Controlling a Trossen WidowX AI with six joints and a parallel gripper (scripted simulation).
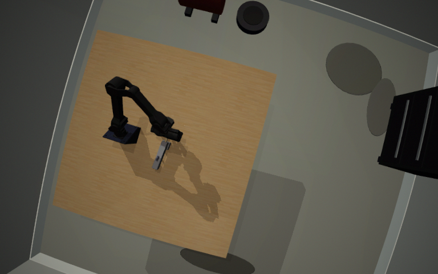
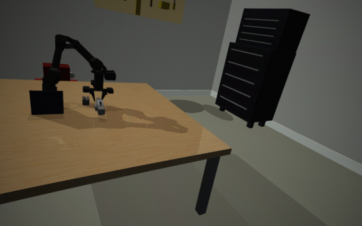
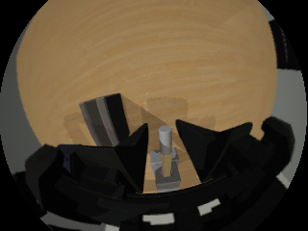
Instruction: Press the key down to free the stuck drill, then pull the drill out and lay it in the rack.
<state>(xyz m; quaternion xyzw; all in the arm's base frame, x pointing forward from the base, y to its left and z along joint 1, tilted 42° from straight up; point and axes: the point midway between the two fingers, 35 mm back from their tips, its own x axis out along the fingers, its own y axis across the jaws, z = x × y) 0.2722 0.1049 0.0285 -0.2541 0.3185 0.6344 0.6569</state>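
Now: the drill 5 cm to the right of my gripper tip and 3 cm above it. Round my gripper tip: dark key: 18 cm to the right, 3 cm above, 2 cm behind; grey holder block: 15 cm to the right, 2 cm above, 1 cm behind; rack: 7 cm behind, 2 cm to the left.
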